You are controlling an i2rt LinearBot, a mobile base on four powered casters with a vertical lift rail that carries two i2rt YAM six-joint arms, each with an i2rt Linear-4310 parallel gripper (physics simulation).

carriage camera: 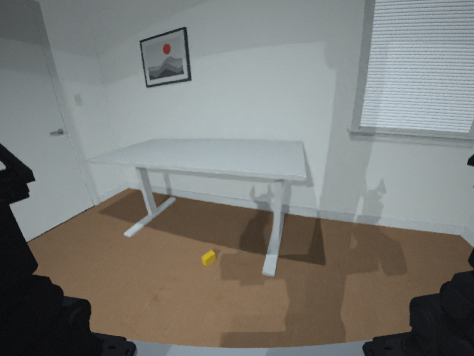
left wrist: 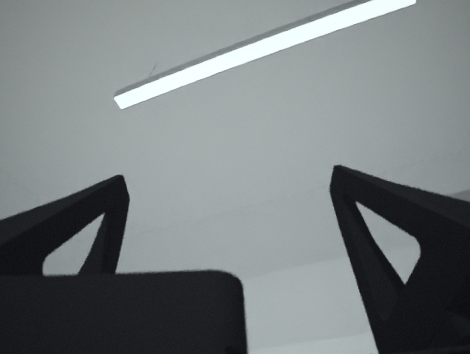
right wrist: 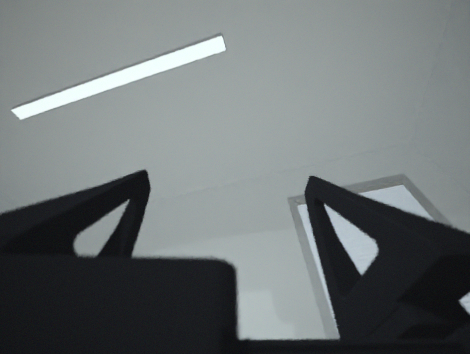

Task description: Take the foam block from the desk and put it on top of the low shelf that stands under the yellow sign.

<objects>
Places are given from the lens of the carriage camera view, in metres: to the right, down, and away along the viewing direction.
white desk (carriage camera: 281, 160): 0.24, -0.09, 0.93
window with blinds (carriage camera: 407, 90): 1.18, -0.60, 1.02
The marked spots on the white desk and the window with blinds are 1.07 m apart.
</objects>
